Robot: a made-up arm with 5 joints.
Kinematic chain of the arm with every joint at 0, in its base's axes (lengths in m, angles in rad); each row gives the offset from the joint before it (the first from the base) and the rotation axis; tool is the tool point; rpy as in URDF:
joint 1: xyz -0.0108 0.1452 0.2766 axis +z
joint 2: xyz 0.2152 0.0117 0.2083 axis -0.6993 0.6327 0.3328
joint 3: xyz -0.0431 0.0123 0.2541 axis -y
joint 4: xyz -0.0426 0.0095 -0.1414 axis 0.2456 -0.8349 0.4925
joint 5: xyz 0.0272 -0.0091 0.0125 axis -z
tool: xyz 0.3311 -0.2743 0.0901 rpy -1.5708 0 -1.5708
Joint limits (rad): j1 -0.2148..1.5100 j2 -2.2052..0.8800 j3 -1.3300..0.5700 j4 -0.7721..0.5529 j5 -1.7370..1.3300
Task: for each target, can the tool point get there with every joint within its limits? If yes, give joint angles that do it. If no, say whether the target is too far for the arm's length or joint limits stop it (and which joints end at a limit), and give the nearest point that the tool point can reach.
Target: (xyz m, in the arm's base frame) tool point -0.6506 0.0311 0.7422
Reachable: no: joint limits stop it (at a limit: joint 1, joint 3, joint 4) | nearest point -0.3397 0.0368 0.6436 | short by 0.326 m
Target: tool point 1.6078 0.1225 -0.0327
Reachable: no: too far | nearest point 0.6843 0.1614 0.3789 | short by 1.012 m
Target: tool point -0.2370 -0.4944 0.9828
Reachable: no: joint limits stop it (at a limit: joint 1, joint 3, joint 5) | nearest point -0.1084 -0.2625 0.8266 | short by 0.308 m
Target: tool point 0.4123 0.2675 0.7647
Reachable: yes | joints 1.2783 0.1952 0.1614 -0.1345 0.7919
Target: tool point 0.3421 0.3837 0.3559
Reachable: yes | joints 0.3971 0.2975 -0.6842 -0.1087 -0.8812
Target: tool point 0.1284 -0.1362 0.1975
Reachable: yes | joints 0.1725 -1.3613 -0.4127 0.3663 0.7690
